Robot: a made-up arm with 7 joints.
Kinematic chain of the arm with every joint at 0, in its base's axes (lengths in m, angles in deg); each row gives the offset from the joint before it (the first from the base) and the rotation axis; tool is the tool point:
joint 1: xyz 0 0 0 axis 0 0.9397 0.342
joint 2: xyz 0 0 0 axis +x
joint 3: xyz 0 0 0 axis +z
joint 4: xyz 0.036 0 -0.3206 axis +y
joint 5: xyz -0.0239 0 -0.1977 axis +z
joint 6: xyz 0 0 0 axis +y
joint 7: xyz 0 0 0 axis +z
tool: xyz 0 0 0
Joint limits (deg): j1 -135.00..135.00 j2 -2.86..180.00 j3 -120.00..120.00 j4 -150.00..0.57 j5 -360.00..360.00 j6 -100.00..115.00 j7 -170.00..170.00
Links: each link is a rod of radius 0.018 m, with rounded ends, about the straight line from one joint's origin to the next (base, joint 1, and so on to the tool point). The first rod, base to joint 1, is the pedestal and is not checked.
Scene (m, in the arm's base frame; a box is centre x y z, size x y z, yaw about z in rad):
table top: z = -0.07
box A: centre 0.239 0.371 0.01 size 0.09 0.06 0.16 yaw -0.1
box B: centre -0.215 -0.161 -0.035 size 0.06 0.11 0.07 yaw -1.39
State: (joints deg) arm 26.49 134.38 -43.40 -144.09 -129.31 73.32 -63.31
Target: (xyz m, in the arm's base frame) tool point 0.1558 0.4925 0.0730
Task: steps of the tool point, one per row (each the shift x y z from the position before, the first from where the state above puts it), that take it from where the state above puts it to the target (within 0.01 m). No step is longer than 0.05 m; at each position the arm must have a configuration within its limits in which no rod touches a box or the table.
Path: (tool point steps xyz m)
1: 0.0085 0.0448 -0.0014
2: 0.0040 0.0449 0.0067
3: -0.0009 0.0428 0.0142
4: -0.0056 0.0389 0.0206
5: -0.0100 0.0331 0.0257
6: -0.0136 0.0262 0.0293
7: 0.0260 0.0170 0.0027
8: 0.0189 0.0116 0.0037
9: 0.0147 0.0072 -0.0033
10: 0.0181 0.0012 -0.0144

